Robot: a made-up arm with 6 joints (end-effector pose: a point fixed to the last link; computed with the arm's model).
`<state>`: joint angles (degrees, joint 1 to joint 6).
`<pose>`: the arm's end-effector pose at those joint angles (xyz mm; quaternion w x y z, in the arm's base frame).
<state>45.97 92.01 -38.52 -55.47 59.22 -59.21</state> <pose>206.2 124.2 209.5 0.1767 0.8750 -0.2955 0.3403</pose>
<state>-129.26 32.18 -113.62 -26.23 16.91 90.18</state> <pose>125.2 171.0 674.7 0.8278 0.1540 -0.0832 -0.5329</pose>
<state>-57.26 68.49 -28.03 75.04 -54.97 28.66</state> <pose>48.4 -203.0 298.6 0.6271 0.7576 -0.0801 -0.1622</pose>
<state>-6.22 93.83 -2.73 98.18 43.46 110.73</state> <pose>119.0 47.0 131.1 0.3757 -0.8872 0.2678 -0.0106</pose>
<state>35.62 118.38 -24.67 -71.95 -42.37 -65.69</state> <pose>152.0 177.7 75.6 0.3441 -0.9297 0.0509 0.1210</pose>
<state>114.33 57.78 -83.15 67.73 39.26 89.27</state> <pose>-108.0 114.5 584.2 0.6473 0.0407 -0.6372 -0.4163</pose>
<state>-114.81 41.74 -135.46 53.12 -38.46 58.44</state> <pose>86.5 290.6 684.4 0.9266 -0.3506 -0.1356 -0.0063</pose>
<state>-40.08 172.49 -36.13 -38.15 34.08 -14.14</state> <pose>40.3 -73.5 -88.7 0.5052 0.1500 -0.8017 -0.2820</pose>
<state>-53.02 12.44 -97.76 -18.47 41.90 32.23</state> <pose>-167.6 191.8 566.7 0.8806 0.2798 0.2186 -0.3138</pose>
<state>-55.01 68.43 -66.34 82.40 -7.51 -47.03</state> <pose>142.1 -222.6 481.2 0.7109 0.5164 0.4467 -0.1684</pose>
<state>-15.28 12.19 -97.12 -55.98 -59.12 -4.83</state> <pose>-321.0 152.1 545.3 0.6853 -0.2704 -0.4122 -0.5360</pose>
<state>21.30 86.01 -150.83 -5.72 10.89 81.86</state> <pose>123.0 46.2 767.0 0.6369 0.1314 0.2330 0.7230</pose>
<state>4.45 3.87 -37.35 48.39 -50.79 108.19</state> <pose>-95.5 -58.2 449.6 0.2919 0.2017 -0.2475 0.9016</pose>
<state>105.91 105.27 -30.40 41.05 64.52 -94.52</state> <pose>-100.1 162.2 140.8 0.3755 0.8994 -0.1013 -0.1998</pose>
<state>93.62 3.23 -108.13 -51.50 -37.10 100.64</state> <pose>-12.1 -461.4 486.4 0.3280 -0.0912 -0.4250 0.8387</pose>
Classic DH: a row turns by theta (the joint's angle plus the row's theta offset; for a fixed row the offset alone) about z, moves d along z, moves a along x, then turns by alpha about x. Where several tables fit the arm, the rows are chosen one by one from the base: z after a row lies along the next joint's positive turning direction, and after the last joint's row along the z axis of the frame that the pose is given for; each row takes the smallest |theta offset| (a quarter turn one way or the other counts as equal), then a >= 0, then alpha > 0; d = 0 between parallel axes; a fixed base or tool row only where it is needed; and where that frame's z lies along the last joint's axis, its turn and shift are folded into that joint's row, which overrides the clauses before.
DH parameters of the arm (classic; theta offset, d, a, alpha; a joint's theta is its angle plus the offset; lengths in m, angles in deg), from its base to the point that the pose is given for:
joint 1: 0 0.1448 0 -90
joint 2: 7.79 0 -0.3045 0
joint 3: 77.21 0 -0.022 90
joint 4: 0 0.2514 0 -90
joint 5: 0 0 0.0001 90
joint 6: 0 0.0874 0 0

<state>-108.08 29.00 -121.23 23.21 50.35 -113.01</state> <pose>100.6 222.7 636.8 0.1546 0.1123 -0.3555 0.9149</pose>
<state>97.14 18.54 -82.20 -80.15 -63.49 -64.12</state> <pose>-51.5 -208.2 563.3 0.8197 0.2008 -0.4732 -0.2528</pose>
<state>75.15 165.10 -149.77 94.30 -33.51 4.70</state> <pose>206.5 591.4 142.4 0.2509 0.3350 0.6949 0.5847</pose>
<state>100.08 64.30 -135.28 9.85 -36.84 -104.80</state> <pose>24.1 -84.2 764.2 0.9790 0.1845 0.0785 0.0373</pose>
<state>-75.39 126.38 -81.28 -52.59 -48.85 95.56</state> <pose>173.7 -459.5 211.6 0.6706 0.5470 0.4876 0.1152</pose>
